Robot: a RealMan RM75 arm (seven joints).
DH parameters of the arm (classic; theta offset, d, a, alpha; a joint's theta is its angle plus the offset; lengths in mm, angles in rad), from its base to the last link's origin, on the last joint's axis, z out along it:
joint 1: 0 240.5 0 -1.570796
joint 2: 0 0 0 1.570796
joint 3: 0 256 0 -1.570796
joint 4: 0 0 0 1.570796
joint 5: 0 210 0 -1.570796
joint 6: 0 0 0 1.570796
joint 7: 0 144 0 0
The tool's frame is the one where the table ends.
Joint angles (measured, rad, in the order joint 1, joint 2, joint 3, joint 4, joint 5, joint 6, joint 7), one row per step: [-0.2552, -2.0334, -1.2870, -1.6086, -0.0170, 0.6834, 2.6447]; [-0.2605, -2.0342, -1.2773, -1.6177, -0.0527, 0.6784, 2.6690]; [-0.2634, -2.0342, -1.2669, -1.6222, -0.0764, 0.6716, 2.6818]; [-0.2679, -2.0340, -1.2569, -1.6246, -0.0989, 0.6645, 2.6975]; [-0.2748, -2.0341, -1.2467, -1.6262, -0.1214, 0.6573, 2.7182]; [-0.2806, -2.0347, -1.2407, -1.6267, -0.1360, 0.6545, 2.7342]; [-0.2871, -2.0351, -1.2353, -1.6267, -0.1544, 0.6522, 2.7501]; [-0.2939, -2.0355, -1.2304, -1.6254, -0.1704, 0.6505, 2.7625]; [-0.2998, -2.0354, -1.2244, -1.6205, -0.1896, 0.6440, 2.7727]
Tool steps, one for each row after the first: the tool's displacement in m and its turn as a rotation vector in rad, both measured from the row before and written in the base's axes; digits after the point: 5 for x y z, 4 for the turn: [0.00786, -0.00147, -0.00432, -0.0232, -0.0150, -0.0251]; [0.00528, -0.00150, -0.00383, -0.0171, -0.0122, -0.0178]; [0.00511, -0.00122, -0.00377, -0.0171, -0.0079, -0.0194]; [0.00582, -0.00101, -0.00392, -0.0181, -0.0038, -0.0240]; [0.00390, -0.00056, -0.00261, -0.0125, 0.0001, -0.0161]; [0.00396, -0.00058, -0.00271, -0.0139, -0.0028, -0.0148]; [0.00345, -0.00042, -0.00258, -0.0126, -0.0029, -0.0120]; [0.00272, -0.00053, -0.00318, -0.0135, -0.0073, -0.0100]
